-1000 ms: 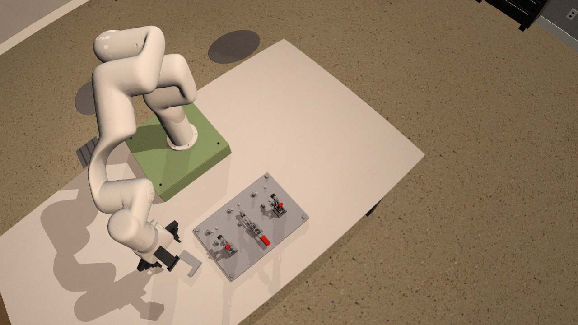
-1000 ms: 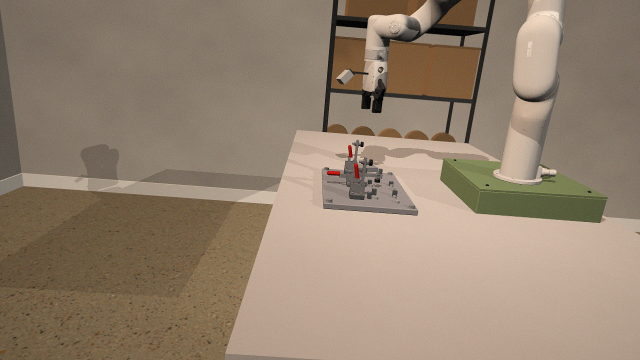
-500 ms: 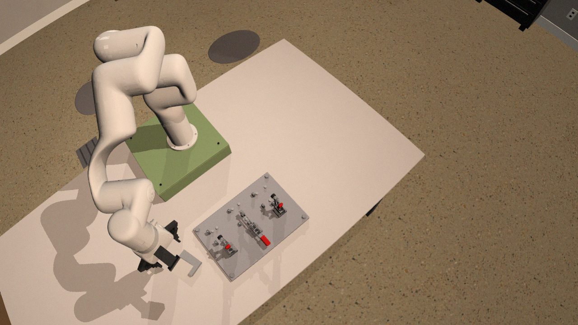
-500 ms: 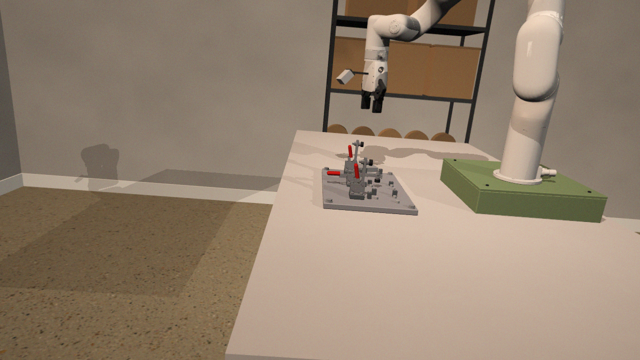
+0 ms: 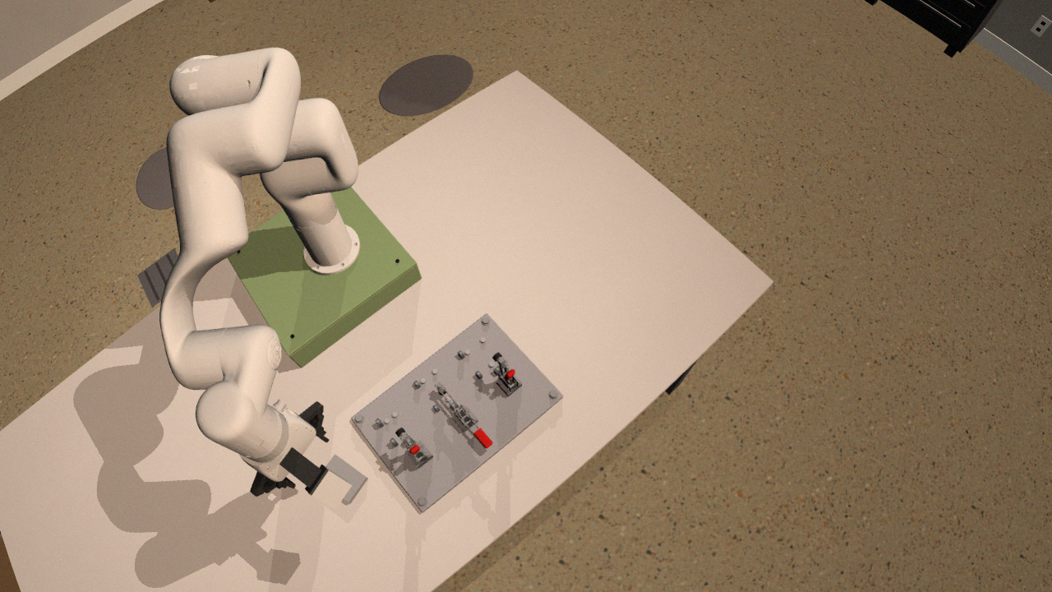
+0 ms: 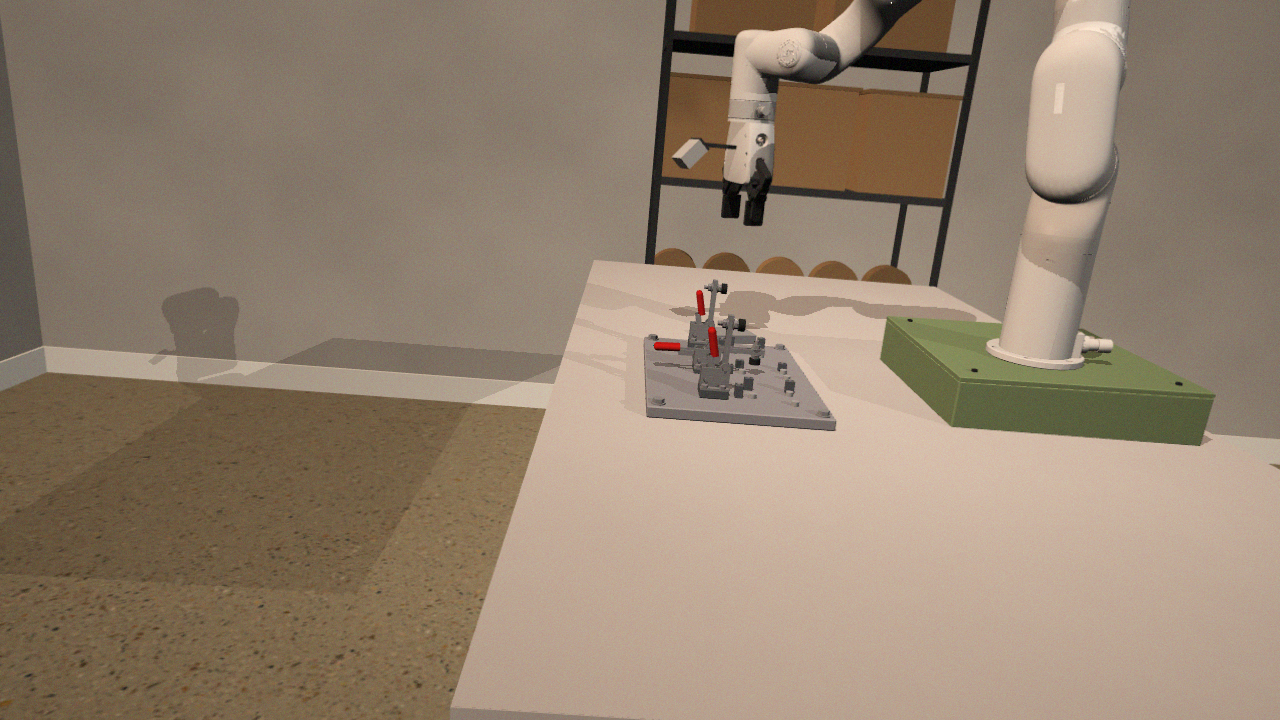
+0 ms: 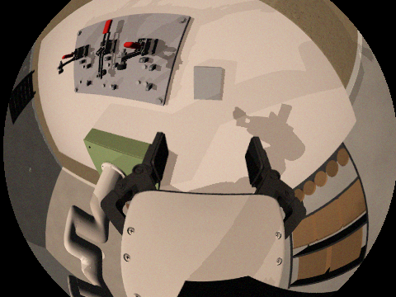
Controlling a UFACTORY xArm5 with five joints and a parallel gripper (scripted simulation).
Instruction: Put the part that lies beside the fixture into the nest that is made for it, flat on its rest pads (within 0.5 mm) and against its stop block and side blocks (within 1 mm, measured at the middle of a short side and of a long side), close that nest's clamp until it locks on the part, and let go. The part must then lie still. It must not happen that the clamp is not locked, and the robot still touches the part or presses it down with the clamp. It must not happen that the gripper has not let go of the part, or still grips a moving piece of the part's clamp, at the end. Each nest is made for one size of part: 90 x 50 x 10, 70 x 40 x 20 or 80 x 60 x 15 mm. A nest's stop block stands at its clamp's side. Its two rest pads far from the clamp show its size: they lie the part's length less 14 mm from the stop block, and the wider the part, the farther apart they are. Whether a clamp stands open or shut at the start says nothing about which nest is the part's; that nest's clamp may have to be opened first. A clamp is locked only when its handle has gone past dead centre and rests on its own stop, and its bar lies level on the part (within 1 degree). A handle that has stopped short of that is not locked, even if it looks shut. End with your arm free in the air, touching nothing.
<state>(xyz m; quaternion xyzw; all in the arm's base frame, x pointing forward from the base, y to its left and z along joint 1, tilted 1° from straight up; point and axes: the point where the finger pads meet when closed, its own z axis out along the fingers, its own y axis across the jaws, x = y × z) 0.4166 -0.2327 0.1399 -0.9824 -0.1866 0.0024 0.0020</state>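
Right now my hand is 210 mm above the grey block. The rest, counted from my hand: grey fixture plate 10 mm ahead, 260 mm to the left, 210 mm below.
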